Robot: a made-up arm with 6 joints. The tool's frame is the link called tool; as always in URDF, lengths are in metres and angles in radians.
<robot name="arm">
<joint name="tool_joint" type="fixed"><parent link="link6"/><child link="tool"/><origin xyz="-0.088 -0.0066 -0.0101" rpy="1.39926 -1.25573 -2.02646"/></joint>
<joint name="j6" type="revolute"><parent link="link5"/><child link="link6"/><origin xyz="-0.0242 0.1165 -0.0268" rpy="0 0 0"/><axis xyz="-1 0 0"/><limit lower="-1.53" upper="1.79"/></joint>
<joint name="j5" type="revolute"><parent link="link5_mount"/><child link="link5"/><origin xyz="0.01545 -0.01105 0.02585" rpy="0 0 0"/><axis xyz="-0.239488 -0.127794 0.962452"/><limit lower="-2.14" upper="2.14"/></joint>
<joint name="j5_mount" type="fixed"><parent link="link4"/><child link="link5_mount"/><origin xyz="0.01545 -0.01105 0.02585" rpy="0 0 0"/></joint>
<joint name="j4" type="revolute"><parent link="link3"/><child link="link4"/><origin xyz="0.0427 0.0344 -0.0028" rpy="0 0 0"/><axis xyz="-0.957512 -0.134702 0.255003"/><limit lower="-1.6" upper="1.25"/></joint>
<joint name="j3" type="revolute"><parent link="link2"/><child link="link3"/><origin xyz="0.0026 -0.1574 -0.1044" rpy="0 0 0"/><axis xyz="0 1 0"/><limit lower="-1.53" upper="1.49"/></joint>
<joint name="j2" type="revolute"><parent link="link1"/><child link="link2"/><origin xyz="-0.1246 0.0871 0.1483" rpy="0 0 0"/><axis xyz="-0.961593 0.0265 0.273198"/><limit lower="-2.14" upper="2.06"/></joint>
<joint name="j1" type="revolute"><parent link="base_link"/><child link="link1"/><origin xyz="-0.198 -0.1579 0.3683" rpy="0 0 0"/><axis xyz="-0.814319 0.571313 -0.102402"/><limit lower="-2.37" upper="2.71"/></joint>
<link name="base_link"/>
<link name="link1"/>
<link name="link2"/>
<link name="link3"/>
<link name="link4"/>
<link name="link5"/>
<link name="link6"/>
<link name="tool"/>
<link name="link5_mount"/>
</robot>
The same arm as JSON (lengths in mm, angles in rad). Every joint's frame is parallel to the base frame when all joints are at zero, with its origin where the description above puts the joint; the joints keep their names.
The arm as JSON. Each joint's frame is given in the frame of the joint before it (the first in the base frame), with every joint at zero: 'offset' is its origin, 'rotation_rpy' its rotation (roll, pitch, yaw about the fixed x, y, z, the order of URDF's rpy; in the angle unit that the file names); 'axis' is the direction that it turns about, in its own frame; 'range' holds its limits. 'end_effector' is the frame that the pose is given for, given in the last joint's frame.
{"length_unit": "mm", "angle_unit": "rad", "chain": [{"id": "j1", "offset": [-198.0, -157.9, 368.3], "rotation_rpy": [0.0, 0.0, 0.0], "axis": [-0.814319, 0.571313, -0.102402], "range": [-2.37, 2.71]}, {"id": "j2", "offset": [-124.6, 87.1, 148.3], "rotation_rpy": [0.0, 0.0, 0.0], "axis": [-0.961593, 0.0265, 0.273198], "range": [-2.14, 2.06]}, {"id": "j3", "offset": [2.6, -157.4, -104.4], "rotation_rpy": [0.0, 0.0, 0.0], "axis": [0.0, 1.0, 0.0], "range": [-1.53, 1.49]}, {"id": "j4", "offset": [42.7, 34.4, -2.8], "rotation_rpy": [0.0, 0.0, 0.0], "axis": [-0.957512, -0.134702, 0.255003], "range": [-1.6, 1.25]}, {"id": "j5", "offset": [30.9, -22.1, 51.7], "rotation_rpy": [0.0, 0.0, 0.0], "axis": [-0.239488, -0.127794, 0.962452], "range": [-2.14, 2.14]}, {"id": "j6", "offset": [-24.2, 116.5, -26.8], "rotation_rpy": [0.0, 0.0, 0.0], "axis": [-1.0, 0.0, 0.0], "range": [-1.53, 1.79]}], "end_effector": {"offset": [-88.0, -6.6, -10.1], "rotation_rpy": [1.3993, -1.2557, -2.0265]}}
